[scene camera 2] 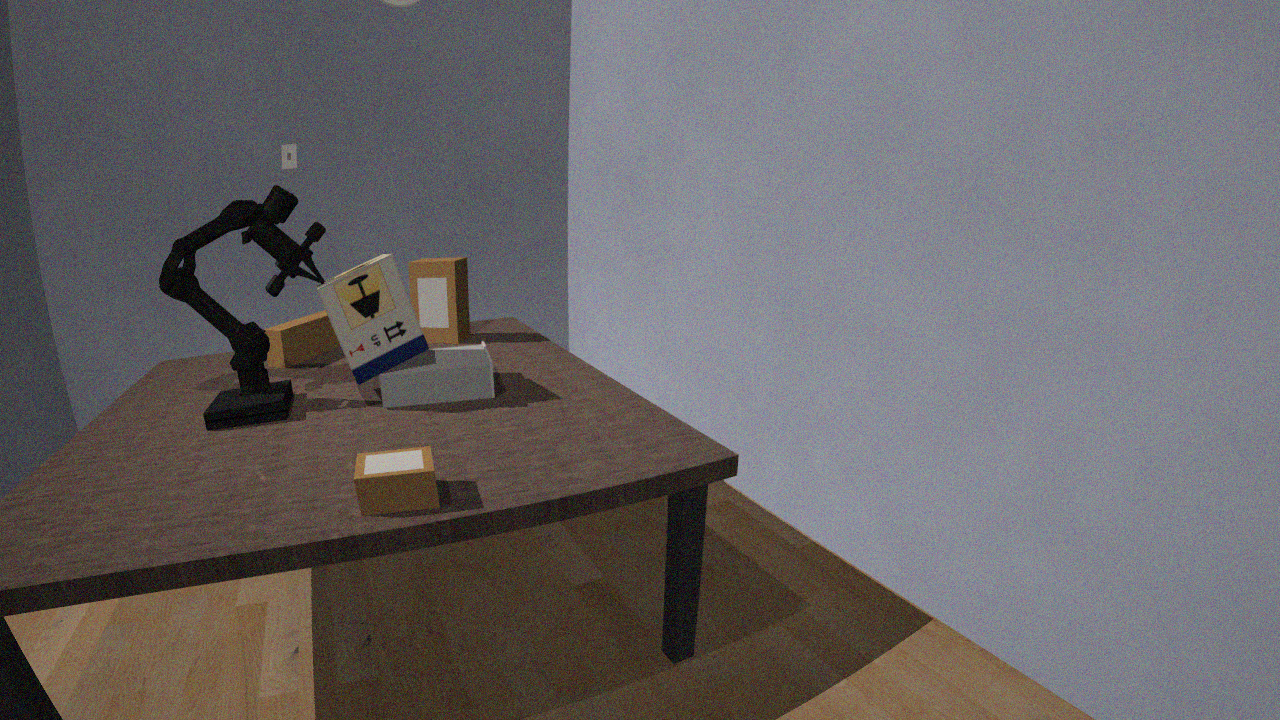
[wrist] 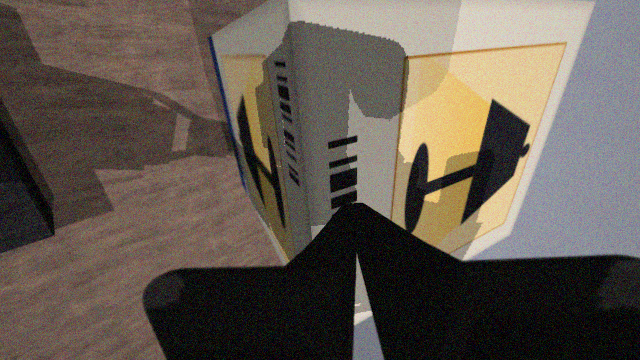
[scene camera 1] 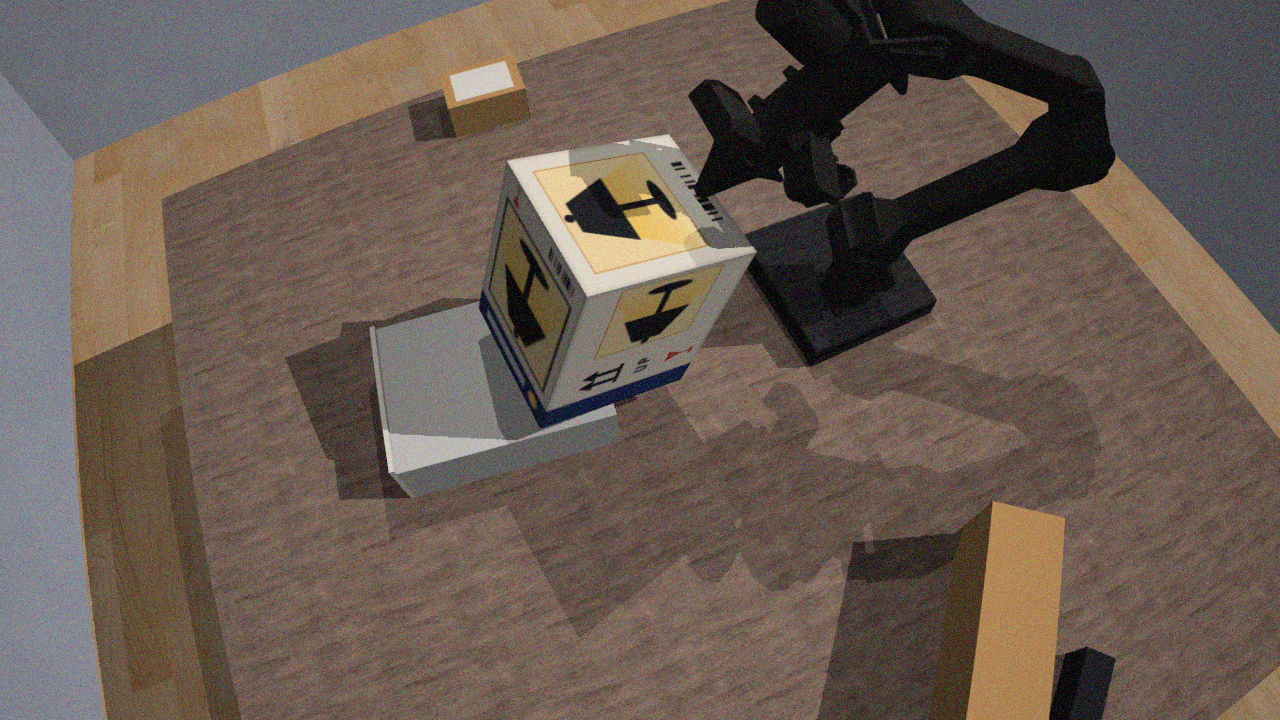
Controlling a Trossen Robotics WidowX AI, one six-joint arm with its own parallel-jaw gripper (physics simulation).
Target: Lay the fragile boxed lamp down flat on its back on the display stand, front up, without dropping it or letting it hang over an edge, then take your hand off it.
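Frame: origin at the arm's base, x right, y ahead, z up, level; centimetres.
Seen in the pictures: gripper, fingertip midpoint: (scene camera 2: 323, 282) (wrist: 352, 213) (scene camera 1: 697, 194); arm's base, origin of the base link: (scene camera 2: 255, 390) (scene camera 1: 849, 290).
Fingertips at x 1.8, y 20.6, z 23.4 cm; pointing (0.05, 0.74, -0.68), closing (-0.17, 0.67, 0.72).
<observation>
Pixels of each thing's top centre, then the offset from my fingertips to it.
- small cardboard box, middle of its top: (scene camera 2: 393, 461) (scene camera 1: 481, 80) dx +50.8, dy +15.1, dz -21.0 cm
- tall cardboard box, middle of its top: (scene camera 2: 437, 259) dx -50.3, dy +29.1, dz -2.0 cm
The boxed lamp (scene camera 1: 617, 268) (scene camera 2: 371, 313) (wrist: 345, 75) is white with yellow lamp pictures and a blue band at its lower end. It is tilted, its top leaning towards the arm, and its base end is over the arm-side edge of the stand. The low grey display stand (scene camera 1: 429, 376) (scene camera 2: 447, 380) has a thin raised lip on its side away from the arm. My gripper (scene camera 1: 700, 192) (scene camera 2: 322, 282) (wrist: 352, 213) is shut and empty; its tips are at the lamp box's upper arm-side edge, beside the barcode. Contact there is hard to judge. The box's underside is hidden.
A small cardboard box (scene camera 1: 492, 105) (scene camera 2: 396, 489) sits near the table edge. In scene camera 2, a tall cardboard box (scene camera 2: 438, 300) stands behind the stand and a lower one (scene camera 2: 304, 342) lies behind the lamp box. The black arm base (scene camera 1: 841, 286) (scene camera 2: 250, 407) is beside the stand.
</observation>
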